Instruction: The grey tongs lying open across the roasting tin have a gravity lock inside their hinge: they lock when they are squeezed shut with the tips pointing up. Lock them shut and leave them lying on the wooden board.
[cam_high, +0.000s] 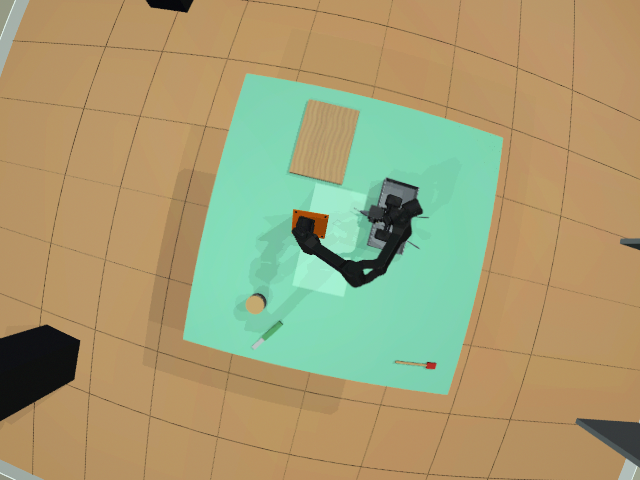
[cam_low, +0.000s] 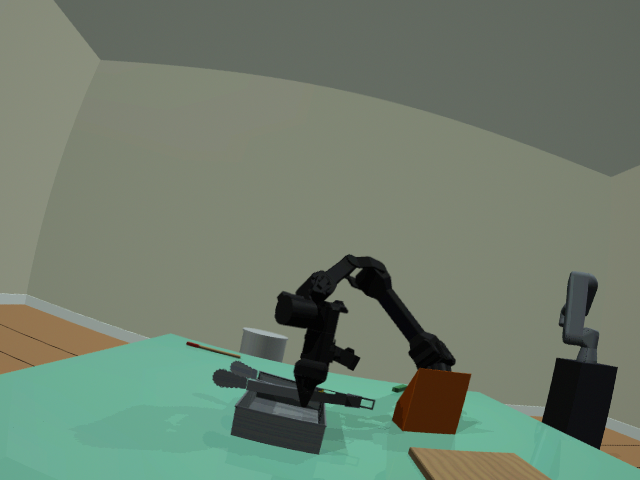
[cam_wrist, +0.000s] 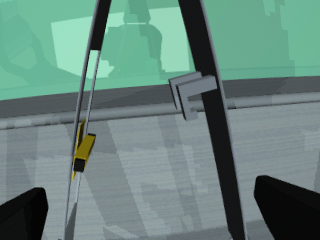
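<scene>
My gripper tip is 3 cm past the yellow lock piece, 2 cm to the left of it and 2 cm below it. From my gripper tip the other things lie so: tan round object 51 cm to the right, 42 cm behind, 1 cm below; then wooden board 34 cm behind, 27 cm to the left, 4 cm below; then grey roasting tin 4 cm ahead, 3 cm to the left, 2 cm below.
</scene>
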